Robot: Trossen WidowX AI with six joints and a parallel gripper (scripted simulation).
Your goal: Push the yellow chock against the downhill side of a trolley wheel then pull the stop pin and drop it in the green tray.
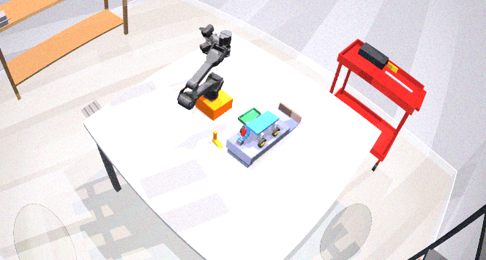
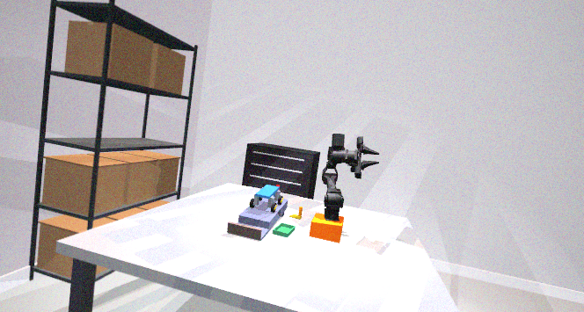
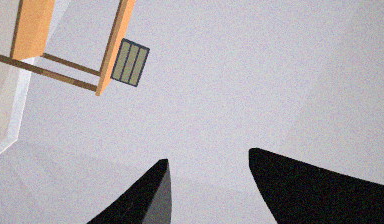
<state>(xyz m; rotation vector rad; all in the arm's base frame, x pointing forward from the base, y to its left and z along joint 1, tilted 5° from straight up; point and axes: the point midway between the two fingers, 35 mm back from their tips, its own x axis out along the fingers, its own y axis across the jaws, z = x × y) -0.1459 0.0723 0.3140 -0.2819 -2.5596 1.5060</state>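
The yellow chock lies 32 cm ahead of my gripper tip, 27 cm to the right of it and 39 cm below it. Also, from my gripper tip: red-headed stop pin 44 cm ahead, 26 cm to the right, 28 cm below; then green tray 37 cm ahead, 3 cm to the right, 42 cm below; then trolley 48 cm ahead, 16 cm to the right, 30 cm below.
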